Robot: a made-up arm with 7 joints. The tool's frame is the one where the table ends. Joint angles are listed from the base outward.
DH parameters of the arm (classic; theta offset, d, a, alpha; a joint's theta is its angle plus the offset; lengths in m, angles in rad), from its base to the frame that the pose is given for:
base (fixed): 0 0.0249 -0.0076 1.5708
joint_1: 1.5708 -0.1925 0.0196 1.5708
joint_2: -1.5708 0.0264 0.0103 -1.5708
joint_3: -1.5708 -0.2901 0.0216 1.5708
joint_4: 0 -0.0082 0.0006 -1.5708
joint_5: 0 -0.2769 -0.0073 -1.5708
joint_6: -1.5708 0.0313 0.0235 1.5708
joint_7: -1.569 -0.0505 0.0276 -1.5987
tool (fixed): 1.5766 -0.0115 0 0
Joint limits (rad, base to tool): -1.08..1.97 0.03..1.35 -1.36..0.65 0..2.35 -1.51..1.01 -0.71..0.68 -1.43..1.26
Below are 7 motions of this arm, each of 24 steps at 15 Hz.
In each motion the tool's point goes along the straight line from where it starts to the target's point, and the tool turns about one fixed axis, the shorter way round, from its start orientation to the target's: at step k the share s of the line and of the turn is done. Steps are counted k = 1, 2, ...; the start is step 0. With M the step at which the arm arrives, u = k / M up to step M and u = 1 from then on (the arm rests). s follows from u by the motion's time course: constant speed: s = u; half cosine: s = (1 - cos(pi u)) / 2; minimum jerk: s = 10 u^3 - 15 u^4 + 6 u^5.
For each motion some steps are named. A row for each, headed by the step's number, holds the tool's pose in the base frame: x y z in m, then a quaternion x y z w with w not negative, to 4 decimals.
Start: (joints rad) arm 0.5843 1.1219 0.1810 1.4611 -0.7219 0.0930 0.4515
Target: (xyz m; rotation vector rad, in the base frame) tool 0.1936 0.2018 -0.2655 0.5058 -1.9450 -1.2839
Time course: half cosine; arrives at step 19
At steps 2, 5, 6, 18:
2: 0.2818 0.4580 0.1271 0.6524 -0.4380 -0.3531 0.5078
5: 0.2696 0.4226 0.0729 0.6002 -0.4946 -0.3825 0.4988
6: 0.2637 0.4055 0.0466 0.5734 -0.5209 -0.3958 0.4932
18: 0.1942 0.2036 -0.2627 0.2007 -0.7565 -0.4998 0.3709

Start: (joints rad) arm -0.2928 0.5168 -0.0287 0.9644 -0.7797 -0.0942 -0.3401
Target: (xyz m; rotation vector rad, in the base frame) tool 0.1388 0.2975 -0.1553 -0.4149 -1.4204 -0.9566
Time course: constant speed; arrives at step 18
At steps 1, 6, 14, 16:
1: 0.1681 0.3808 -0.3763 0.3808 -0.3481 -0.4565 0.7248
6: 0.1595 0.3563 -0.3113 0.2215 -0.4496 -0.4652 0.7297
14: 0.1457 0.3171 -0.2073 -0.0473 -0.5772 -0.4446 0.6834
16: 0.1422 0.3073 -0.1813 -0.1148 -0.6012 -0.4329 0.6618

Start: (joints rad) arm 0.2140 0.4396 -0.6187 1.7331 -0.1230 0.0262 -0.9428
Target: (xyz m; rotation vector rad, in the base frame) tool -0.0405 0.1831 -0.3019 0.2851 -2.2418 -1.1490
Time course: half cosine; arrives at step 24
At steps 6, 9, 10, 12, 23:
6: 0.2624 0.1566 -0.1547 0.2324 -0.8357 -0.0802 0.4910
9: 0.2048 0.1616 -0.1827 0.2112 -0.8491 -0.1503 0.4603
10: 0.1828 0.1635 -0.1934 0.2027 -0.8527 -0.1768 0.4477
12: 0.1369 0.1676 -0.2157 0.1844 -0.8578 -0.2316 0.4202
23: -0.0390 0.1830 -0.3012 0.1080 -0.8443 -0.4309 0.2997

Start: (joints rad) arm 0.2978 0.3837 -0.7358 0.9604 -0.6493 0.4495 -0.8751
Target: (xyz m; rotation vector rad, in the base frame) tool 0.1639 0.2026 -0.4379 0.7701 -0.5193 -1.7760
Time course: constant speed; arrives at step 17
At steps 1, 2, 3, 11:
1: 0.3488 0.1836 -0.3362 0.5931 -0.4839 -0.3993 0.5046
2: 0.3373 0.1848 -0.3426 0.5803 -0.4705 -0.4252 0.5109
3: 0.3257 0.1860 -0.3489 0.5669 -0.4566 -0.4507 0.5167
11: 0.2332 0.1955 -0.3998 0.4394 -0.3290 -0.6356 0.5429

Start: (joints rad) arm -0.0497 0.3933 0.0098 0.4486 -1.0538 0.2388 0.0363
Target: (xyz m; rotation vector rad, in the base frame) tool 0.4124 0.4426 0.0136 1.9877 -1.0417 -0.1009
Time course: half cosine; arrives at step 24
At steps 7, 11, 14, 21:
7: 0.2090 0.3915 -0.3661 0.4459 -0.0570 -0.4147 0.7911
11: 0.2695 0.4067 -0.2532 0.5867 -0.1773 -0.3187 0.7230
14: 0.3187 0.4191 -0.1613 0.6807 -0.2692 -0.2290 0.6417
21: 0.4028 0.4402 -0.0044 0.7897 -0.4047 -0.0604 0.4570

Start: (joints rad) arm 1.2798 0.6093 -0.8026 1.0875 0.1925 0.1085 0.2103
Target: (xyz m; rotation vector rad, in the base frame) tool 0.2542 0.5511 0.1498 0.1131 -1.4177 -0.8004
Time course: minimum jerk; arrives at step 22
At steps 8, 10, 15, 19, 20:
8: 0.3849 0.3368 0.1393 0.1611 -0.7059 -0.3630 0.5864
10: 0.3570 0.3825 0.1415 0.1378 -0.6919 -0.3626 0.6089
15: 0.2873 0.4969 0.1471 0.0787 -0.6530 -0.3596 0.6619
19: 0.2578 0.5452 0.1495 0.0536 -0.6350 -0.3575 0.6827
20: 0.2553 0.5492 0.1497 0.0515 -0.6335 -0.3573 0.6844

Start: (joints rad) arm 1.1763 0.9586 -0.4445 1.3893 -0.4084 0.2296 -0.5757
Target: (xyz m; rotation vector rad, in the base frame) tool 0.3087 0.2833 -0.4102 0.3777 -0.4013 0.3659
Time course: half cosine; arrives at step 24
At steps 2, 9, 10, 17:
2: 0.3432 0.3665 0.2062 0.6856 -0.6979 -0.0275 0.2052
9: 0.3330 0.3418 0.0233 0.6042 -0.6180 0.0431 0.5011
10: 0.3308 0.3366 -0.0155 0.5783 -0.5922 0.0577 0.5581
17: 0.3156 0.2999 -0.2875 0.3276 -0.3406 0.1488 0.8687

